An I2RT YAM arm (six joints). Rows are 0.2 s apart.
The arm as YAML. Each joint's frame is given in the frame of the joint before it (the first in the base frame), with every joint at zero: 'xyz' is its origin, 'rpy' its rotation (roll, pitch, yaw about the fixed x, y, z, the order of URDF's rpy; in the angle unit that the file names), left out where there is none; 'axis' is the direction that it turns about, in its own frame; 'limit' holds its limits. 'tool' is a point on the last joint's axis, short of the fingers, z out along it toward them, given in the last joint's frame.
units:
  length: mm
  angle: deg
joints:
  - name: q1
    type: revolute
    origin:
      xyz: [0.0, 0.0, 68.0]
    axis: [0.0, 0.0, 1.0]
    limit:
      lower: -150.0
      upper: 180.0
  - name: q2
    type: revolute
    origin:
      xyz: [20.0, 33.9, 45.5]
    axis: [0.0, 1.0, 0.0]
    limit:
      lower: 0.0
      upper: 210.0
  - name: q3
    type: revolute
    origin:
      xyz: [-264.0, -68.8, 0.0]
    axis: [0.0, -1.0, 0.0]
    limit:
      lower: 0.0
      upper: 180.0
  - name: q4
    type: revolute
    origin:
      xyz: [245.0, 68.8, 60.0]
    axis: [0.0, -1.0, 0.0]
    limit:
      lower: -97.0
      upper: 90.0
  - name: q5
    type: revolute
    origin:
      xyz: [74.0, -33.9, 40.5]
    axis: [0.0, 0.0, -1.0]
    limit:
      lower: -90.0
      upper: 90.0
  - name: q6
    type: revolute
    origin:
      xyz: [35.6, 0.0, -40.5]
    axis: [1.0, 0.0, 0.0]
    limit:
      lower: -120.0
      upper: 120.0
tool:
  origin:
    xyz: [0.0, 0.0, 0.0]
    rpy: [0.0, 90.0, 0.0]
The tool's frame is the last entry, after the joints.
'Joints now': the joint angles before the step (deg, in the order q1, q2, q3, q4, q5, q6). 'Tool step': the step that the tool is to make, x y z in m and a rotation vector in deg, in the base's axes. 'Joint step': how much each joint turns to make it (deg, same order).
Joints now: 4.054, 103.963, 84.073, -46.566, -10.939, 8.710
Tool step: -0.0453, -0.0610, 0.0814, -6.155, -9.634, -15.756
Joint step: -9.064, -13.422, 1.391, -4.780, 8.527, 3.022
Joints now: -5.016, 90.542, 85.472, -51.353, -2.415, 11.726
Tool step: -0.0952, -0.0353, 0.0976, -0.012, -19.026, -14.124
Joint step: -10.202, -18.663, 2.155, -1.912, 0.310, 5.183
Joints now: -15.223, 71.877, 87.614, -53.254, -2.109, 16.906
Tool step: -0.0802, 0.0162, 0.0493, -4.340, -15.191, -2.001
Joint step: -1.895, -14.111, 0.291, 1.400, 0.071, 0.112
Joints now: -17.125, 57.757, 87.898, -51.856, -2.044, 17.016
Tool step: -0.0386, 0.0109, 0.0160, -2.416, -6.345, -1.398
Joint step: -0.026, -6.057, 0.575, 0.144, 1.440, 0.015
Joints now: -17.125, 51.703, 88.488, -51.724, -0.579, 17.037
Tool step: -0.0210, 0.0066, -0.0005, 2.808, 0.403, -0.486
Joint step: -0.010, -2.618, 0.860, -4.659, -0.228, 2.599
